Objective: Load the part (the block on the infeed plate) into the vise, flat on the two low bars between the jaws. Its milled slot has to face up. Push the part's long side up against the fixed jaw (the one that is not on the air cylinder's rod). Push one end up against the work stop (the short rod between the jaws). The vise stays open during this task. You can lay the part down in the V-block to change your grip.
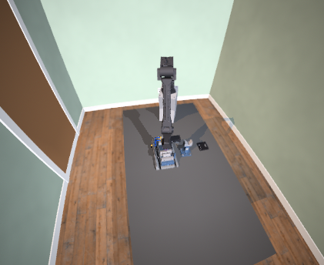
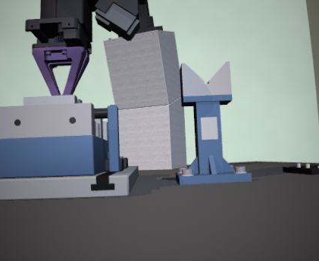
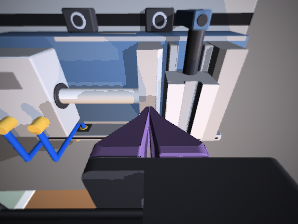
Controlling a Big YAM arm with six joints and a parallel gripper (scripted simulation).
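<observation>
My hand is 30 mm short of the part, 10 mm to the left of it and 10 mm above it. Also, from my hand: dark work stop rod (40 mm to the left, 40 mm ahead, 20 mm below); moving jaw (40 mm below); air cylinder rod (50 mm behind, 40 mm below, 10 mm to the left).
</observation>
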